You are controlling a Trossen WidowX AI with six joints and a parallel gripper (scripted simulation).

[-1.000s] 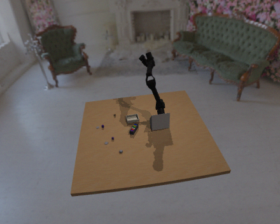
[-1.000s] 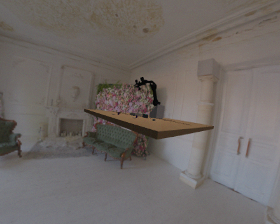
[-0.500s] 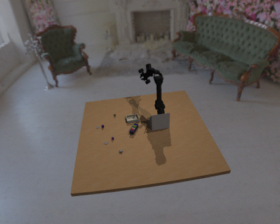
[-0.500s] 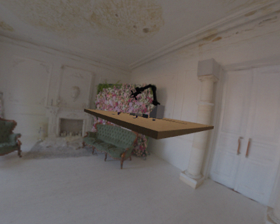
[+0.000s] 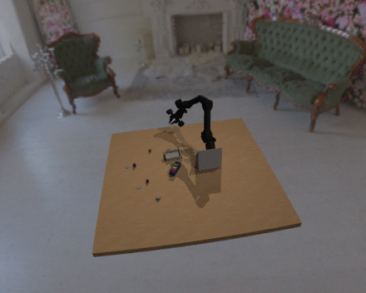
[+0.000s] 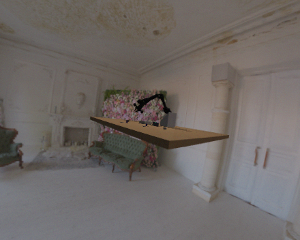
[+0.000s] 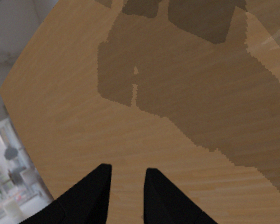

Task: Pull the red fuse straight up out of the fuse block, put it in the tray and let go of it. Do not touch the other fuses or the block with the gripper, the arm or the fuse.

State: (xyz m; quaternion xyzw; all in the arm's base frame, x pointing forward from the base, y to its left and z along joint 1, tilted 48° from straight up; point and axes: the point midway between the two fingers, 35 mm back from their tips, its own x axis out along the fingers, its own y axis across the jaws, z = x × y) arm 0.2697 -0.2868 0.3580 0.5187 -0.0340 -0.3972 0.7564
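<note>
Right now the red fuse is 500 mm to the left of my gripper tip and 110 mm below it. From my gripper tip the other things lie so: green fuse 470 mm to the left, 110 mm below, 10 mm behind; then yellow fuse 450 mm to the left, 110 mm below, 20 mm behind; then white fuse 480 mm to the left, 110 mm below.
</note>
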